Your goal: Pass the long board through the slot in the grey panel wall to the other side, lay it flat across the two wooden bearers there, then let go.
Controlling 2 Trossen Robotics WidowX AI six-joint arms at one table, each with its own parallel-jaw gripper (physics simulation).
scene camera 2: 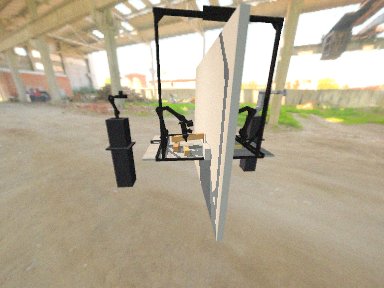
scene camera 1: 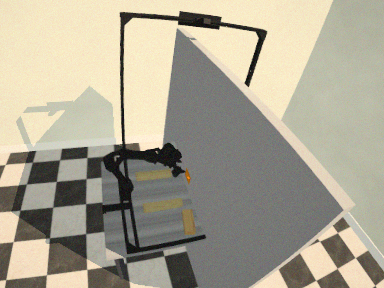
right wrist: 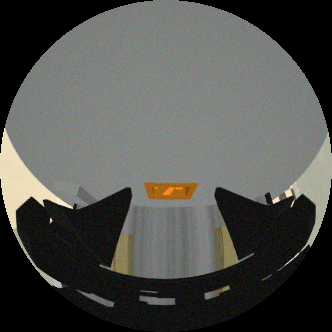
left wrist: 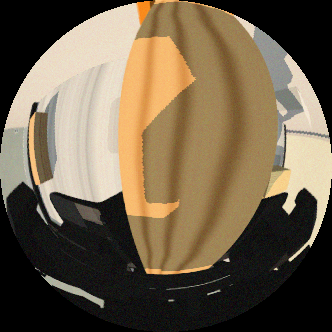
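Observation:
My right gripper (right wrist: pixel 174 192): open, holding nothing. My left gripper (left wrist: pixel 172 178) visible. Slot (right wrist: pixel 155 190) likewise.

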